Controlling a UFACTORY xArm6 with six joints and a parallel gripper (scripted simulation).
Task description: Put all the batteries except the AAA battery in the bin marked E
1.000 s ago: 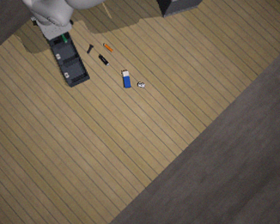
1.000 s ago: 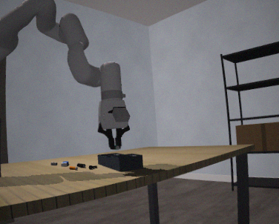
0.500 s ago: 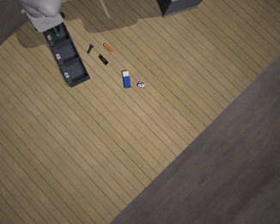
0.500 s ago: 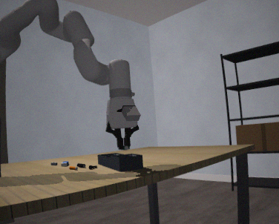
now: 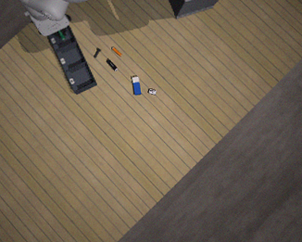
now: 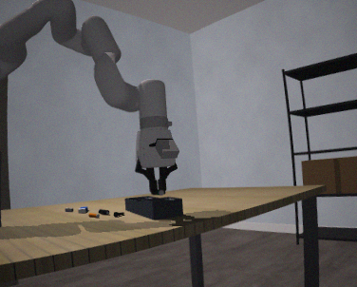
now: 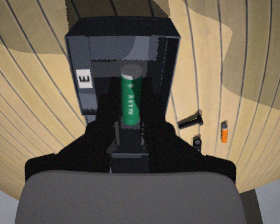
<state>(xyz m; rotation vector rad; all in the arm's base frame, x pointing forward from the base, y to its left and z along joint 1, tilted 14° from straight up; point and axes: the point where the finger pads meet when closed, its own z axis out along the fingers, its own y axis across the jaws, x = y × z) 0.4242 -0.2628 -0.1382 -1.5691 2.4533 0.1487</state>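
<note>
The black cylindrical battery is 4 cm behind my hand, 20 cm to the left of it and 7 cm below it. Round my hand: orange battery: 9 cm behind, 18 cm to the left, 8 cm below; then dark bin: 4 cm ahead, 7 cm to the left, 6 cm below; then green battery: 2 cm below.
</note>
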